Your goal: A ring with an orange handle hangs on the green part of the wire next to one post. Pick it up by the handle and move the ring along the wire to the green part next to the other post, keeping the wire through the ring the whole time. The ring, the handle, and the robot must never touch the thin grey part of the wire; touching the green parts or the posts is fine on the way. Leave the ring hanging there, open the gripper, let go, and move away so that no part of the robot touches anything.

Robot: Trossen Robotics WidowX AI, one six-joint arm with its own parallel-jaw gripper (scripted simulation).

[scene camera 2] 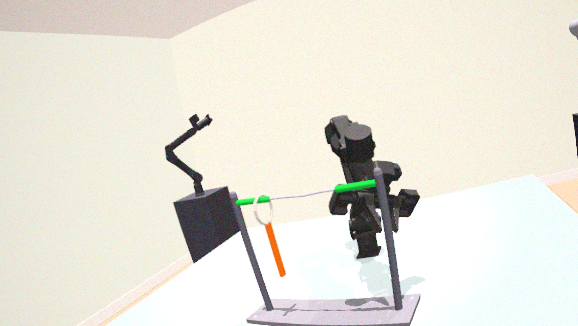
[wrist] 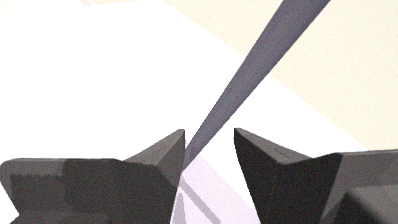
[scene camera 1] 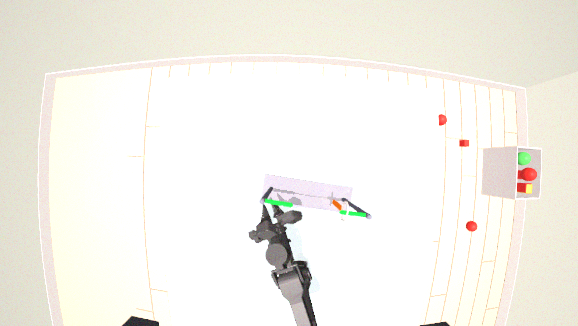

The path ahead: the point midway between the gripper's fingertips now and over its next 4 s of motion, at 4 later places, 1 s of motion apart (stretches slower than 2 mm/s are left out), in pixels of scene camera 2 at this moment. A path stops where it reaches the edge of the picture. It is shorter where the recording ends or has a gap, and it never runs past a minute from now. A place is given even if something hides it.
My gripper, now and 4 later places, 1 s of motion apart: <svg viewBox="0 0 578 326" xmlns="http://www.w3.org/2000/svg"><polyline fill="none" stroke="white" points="389,231 312,259 292,257 281,262 274,275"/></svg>
